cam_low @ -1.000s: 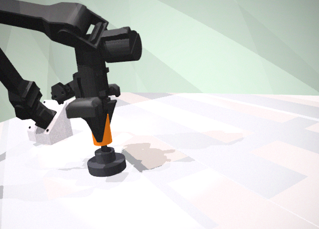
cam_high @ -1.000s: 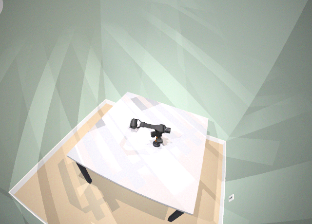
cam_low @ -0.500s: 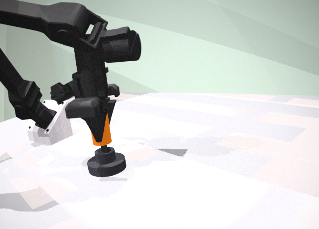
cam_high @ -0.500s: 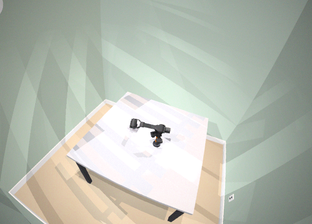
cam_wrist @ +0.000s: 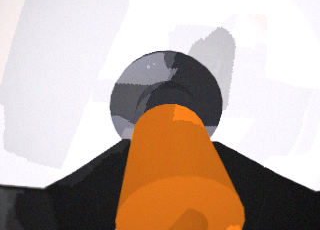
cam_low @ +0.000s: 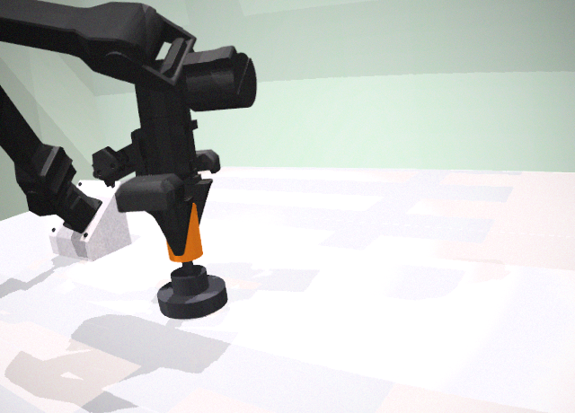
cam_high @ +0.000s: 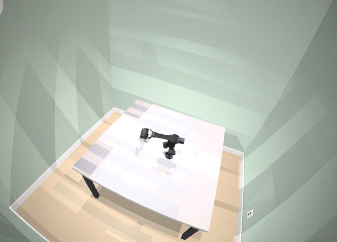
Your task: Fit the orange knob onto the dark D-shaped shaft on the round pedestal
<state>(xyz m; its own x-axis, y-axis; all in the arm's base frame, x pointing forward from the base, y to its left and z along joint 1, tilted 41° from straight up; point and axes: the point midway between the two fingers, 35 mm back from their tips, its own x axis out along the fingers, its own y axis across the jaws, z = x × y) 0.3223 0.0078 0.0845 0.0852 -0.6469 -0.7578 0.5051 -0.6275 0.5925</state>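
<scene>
Right now the orange knob is 20 mm above my gripper tip. From my gripper tip the other things lie so: dark round pedestal (40 mm below).
</scene>
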